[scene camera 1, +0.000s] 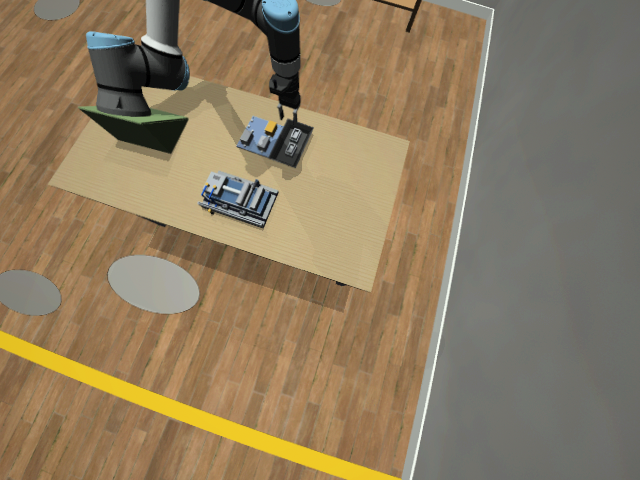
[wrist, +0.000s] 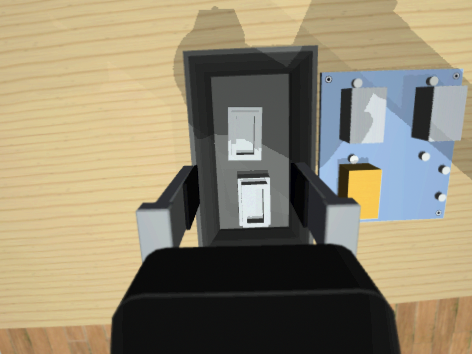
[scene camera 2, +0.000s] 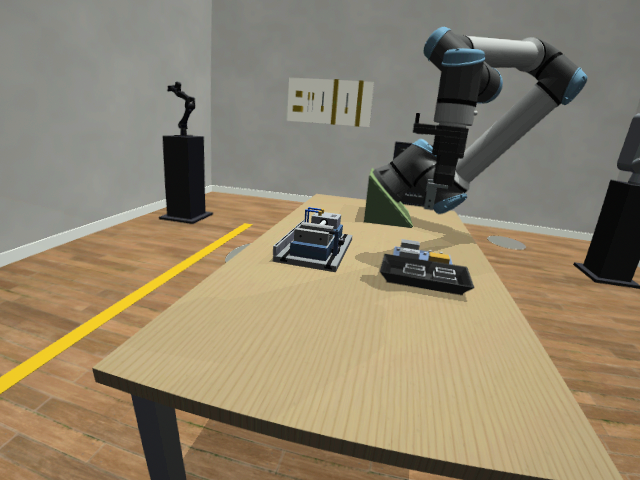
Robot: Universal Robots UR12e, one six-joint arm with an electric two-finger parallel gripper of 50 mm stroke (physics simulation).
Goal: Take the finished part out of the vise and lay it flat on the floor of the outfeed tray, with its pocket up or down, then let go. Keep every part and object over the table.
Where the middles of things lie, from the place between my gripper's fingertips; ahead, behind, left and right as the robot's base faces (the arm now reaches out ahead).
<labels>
The yellow block (wrist: 362, 181) lies 14 cm behind my hand, 8 cm to the left of it and 19 cm below it.
</labels>
